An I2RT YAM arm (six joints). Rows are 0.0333 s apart.
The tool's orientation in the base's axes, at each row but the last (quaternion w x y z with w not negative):
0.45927, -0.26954, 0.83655, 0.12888
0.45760, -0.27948, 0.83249, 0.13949
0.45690, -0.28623, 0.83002, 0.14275
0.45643, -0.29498, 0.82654, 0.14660
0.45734, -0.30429, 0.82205, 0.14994
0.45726, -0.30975, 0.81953, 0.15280
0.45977, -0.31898, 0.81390, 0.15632
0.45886, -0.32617, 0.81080, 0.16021
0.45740, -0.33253, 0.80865, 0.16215
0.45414, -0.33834, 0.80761, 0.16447
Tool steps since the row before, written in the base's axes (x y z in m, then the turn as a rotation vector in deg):
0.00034, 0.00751, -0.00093, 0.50, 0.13, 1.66
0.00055, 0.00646, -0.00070, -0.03, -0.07, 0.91
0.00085, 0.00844, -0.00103, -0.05, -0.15, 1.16
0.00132, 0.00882, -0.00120, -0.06, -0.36, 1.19
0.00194, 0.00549, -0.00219, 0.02, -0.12, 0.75
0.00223, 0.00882, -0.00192, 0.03, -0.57, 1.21
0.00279, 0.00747, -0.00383, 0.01, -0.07, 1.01
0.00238, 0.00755, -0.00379, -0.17, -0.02, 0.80
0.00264, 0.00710, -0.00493, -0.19, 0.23, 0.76
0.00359, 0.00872, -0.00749, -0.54, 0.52, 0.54
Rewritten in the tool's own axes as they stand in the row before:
-0.00187, 0.00601, 0.00422, -1.65, -0.23, -0.49
-0.00183, 0.00489, 0.00391, -0.73, -0.06, -0.55
-0.00240, 0.00622, 0.00534, -0.90, -0.12, -0.74
-0.00265, 0.00612, 0.00604, -0.85, -0.28, -0.87
-0.00092, 0.00306, 0.00534, -0.60, -0.13, -0.45
-0.00249, 0.00533, 0.00720, -0.82, -0.49, -0.93
-0.00060, 0.00388, 0.00793, -0.83, -0.10, -0.57
-0.00054, 0.00410, 0.00774, -0.61, 0.07, -0.54
0.00046, 0.00355, 0.00830, -0.67, 0.27, -0.39
0.00158, 0.00407, 0.01123, -0.47, 0.73, -0.33

